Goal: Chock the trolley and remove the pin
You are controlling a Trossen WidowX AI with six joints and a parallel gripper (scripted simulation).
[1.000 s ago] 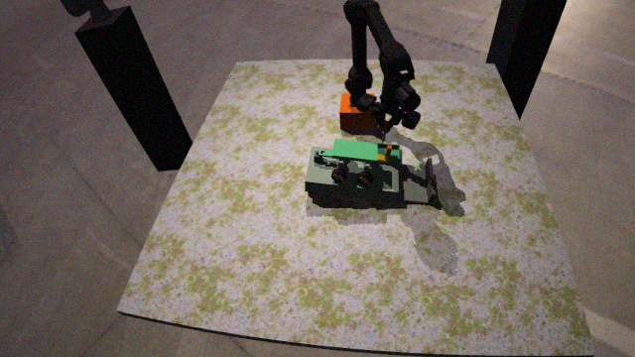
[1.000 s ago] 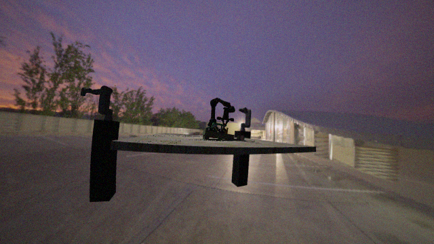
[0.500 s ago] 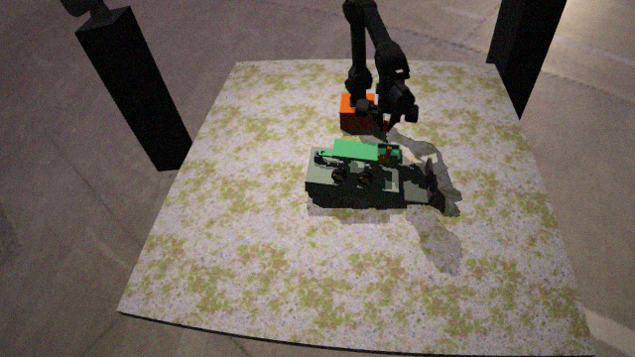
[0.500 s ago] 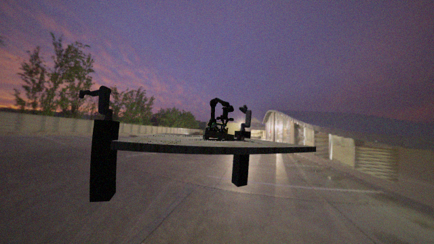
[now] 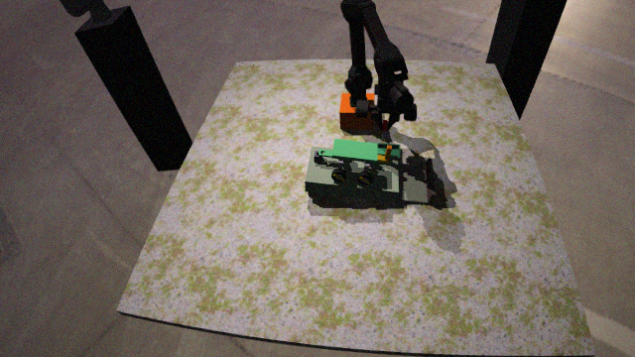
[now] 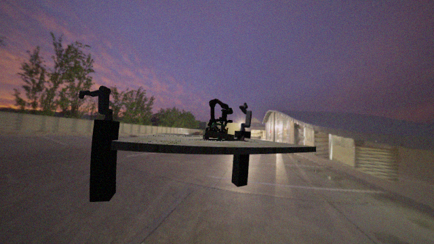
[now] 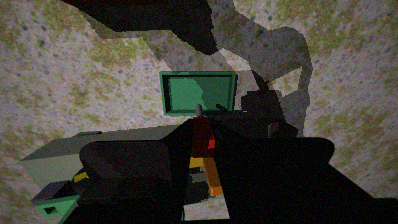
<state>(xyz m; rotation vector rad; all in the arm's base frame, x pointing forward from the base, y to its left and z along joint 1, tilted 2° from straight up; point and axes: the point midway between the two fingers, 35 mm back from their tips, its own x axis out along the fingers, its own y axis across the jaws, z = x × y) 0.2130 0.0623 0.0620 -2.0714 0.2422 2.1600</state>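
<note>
The green tray is 120 mm below my gripper tip. The rest, counted from my gripper tip: yellow chock (80 mm ahead, 30 mm below, 20 mm to the right); red-headed stop pin (right at my gripper tip); green trolley (110 mm to the right, 110 mm ahead, 10 mm below).
</note>
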